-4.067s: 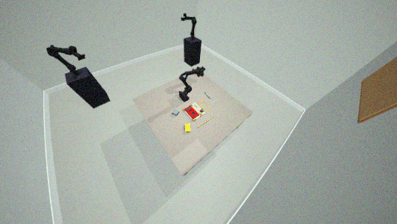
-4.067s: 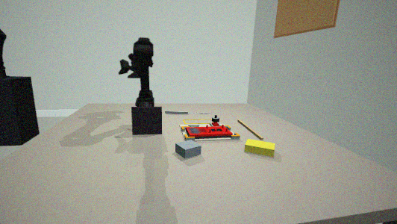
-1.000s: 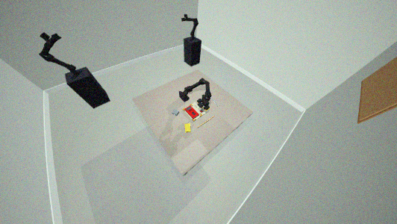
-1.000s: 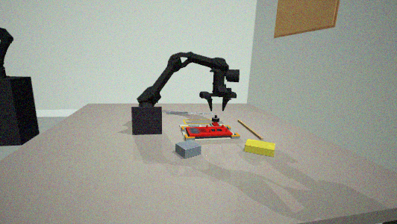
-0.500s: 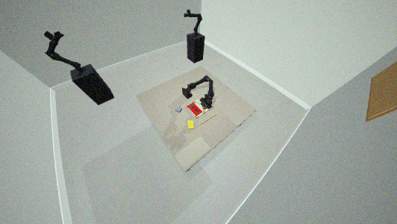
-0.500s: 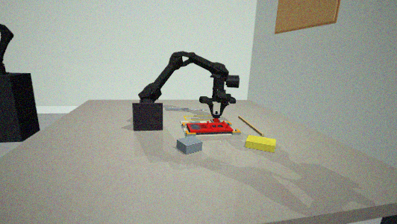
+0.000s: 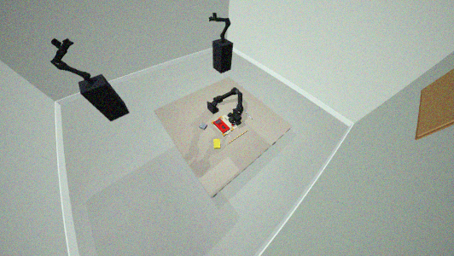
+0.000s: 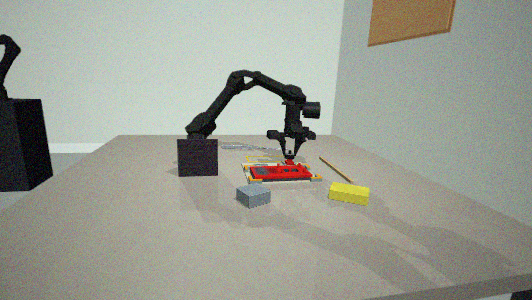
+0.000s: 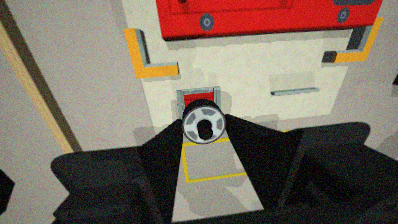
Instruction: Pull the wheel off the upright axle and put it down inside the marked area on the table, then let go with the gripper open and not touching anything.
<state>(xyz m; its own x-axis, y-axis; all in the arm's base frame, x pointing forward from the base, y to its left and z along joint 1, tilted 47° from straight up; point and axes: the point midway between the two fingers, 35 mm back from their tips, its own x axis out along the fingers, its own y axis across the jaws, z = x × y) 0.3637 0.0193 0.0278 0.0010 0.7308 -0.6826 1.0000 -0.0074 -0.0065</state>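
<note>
The wheel is right at my gripper tip. From my gripper tip the other things lie so: yellow block 32 cm to the right, 9 cm ahead, 2 cm below; axle right at my gripper tip; wooden stick 16 cm ahead, 7 cm to the right, 3 cm below.
</note>
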